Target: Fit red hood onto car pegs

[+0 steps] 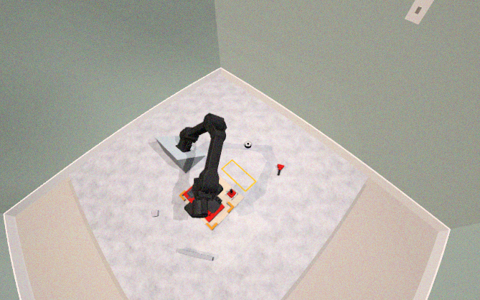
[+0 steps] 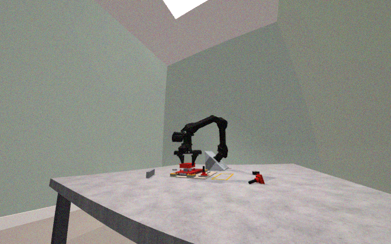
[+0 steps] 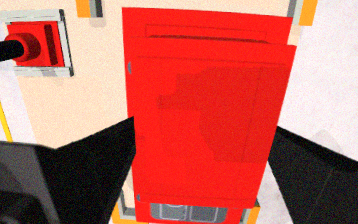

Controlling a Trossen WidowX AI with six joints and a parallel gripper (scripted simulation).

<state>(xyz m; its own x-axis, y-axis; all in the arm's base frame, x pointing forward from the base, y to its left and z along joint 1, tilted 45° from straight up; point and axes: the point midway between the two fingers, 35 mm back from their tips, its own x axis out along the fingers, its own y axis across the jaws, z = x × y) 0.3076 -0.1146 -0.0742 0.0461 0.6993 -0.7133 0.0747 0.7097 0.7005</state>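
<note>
The red hood lies 10 mm above my gripper tip. Also, from my gripper tip: engine block: 30 mm below, 10 mm to the left; then small ring: 420 mm to the left, 70 mm behind, 50 mm below.
</note>
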